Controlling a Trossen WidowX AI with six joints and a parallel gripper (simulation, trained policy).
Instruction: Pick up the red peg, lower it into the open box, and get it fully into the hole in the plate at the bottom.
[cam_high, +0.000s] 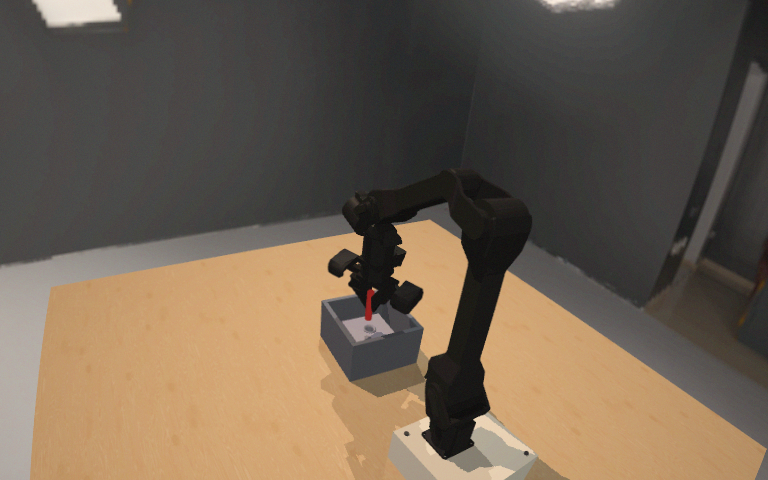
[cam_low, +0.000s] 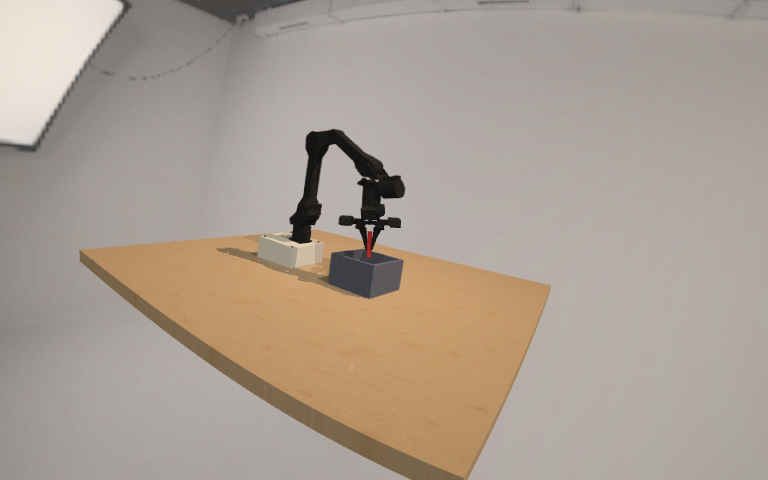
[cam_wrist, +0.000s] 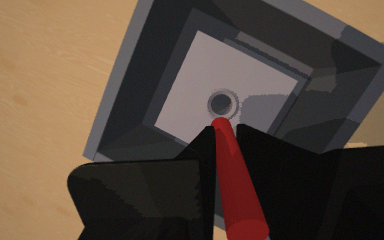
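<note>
Right now my gripper tip is 20 mm below the red peg, 10 mm to the right of it and 10 mm past it. The rest, counted from my gripper tip: pale plate: 70 mm below, 10 mm to the right; grey box: 90 mm below, 10 mm to the right.
</note>
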